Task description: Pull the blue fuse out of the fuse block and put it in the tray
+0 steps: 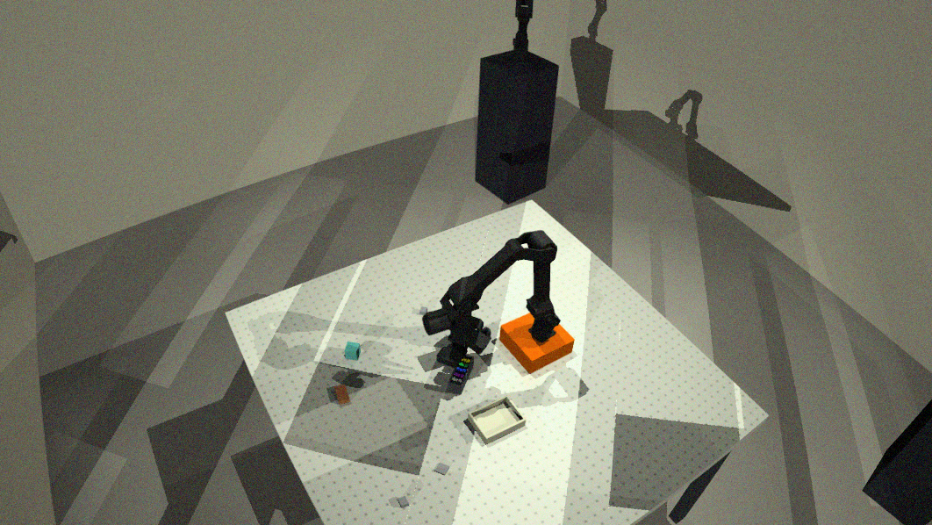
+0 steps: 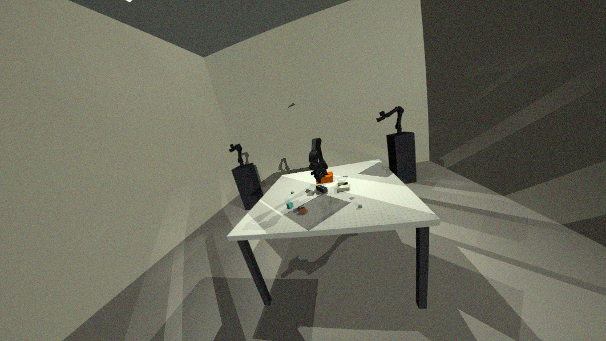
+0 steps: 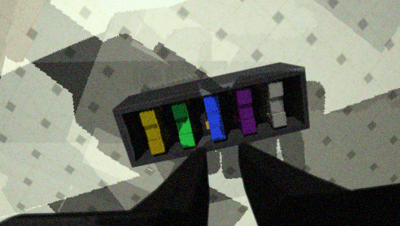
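Now: gripper tip 5 cm above the blue fuse. Also, from my gripper tip: green fuse (2 cm behind, 1 cm to the right, 5 cm below); purple fuse (2 cm ahead, 2 cm to the left, 5 cm below); yellow fuse (3 cm behind, 2 cm to the right, 5 cm below).
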